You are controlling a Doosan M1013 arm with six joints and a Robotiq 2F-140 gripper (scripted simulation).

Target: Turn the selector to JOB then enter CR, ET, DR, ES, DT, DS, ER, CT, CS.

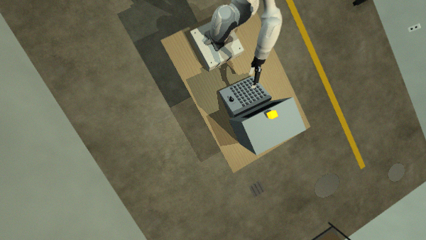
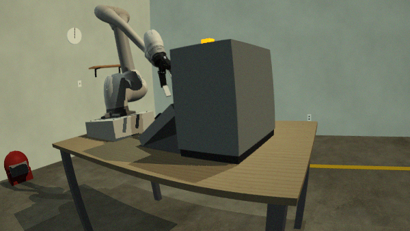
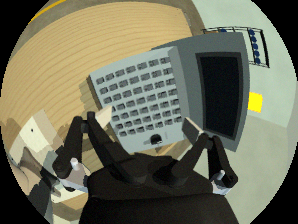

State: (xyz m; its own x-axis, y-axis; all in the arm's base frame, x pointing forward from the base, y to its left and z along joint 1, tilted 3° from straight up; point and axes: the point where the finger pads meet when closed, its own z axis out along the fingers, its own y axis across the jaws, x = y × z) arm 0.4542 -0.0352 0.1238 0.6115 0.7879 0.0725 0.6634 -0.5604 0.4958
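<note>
My hand is 150 mm above the key, 40 mm short of it and 10 mm to the right of it. From my hand the other things lie so: sloped keypad 170 mm below, 80 mm to the right, 80 mm ahead; black selector knob 180 mm to the right, 120 mm below, 40 mm ahead.
</note>
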